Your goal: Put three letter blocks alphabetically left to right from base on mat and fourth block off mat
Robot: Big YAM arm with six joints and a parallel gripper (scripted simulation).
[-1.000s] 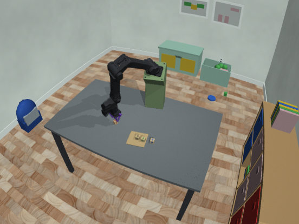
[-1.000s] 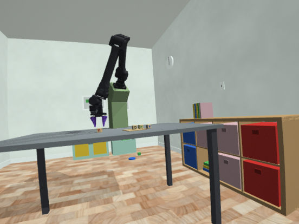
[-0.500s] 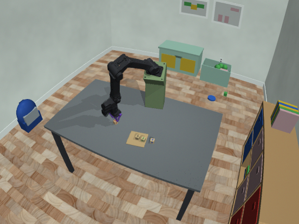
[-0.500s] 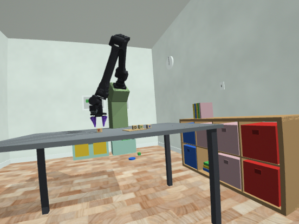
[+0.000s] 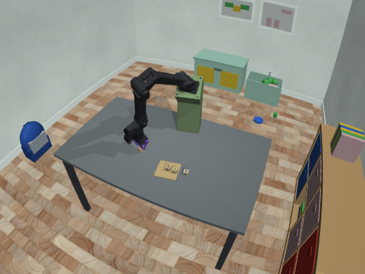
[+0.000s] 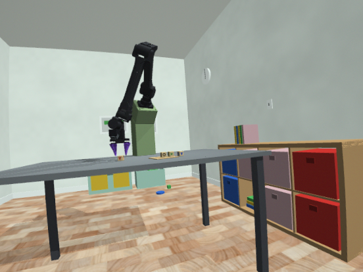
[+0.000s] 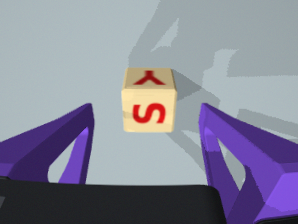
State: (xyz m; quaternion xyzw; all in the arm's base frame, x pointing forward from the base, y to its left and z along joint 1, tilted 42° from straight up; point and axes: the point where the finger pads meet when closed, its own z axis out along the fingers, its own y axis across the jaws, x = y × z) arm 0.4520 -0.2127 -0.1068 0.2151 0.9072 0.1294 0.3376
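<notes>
Now: the wooden block 240 mm to the left of my hand, 90 mm ahead of it and 20 mm below it. From my hand the other things lie so: mat (240 mm to the left, 90 mm ahead, 40 mm below).
</notes>
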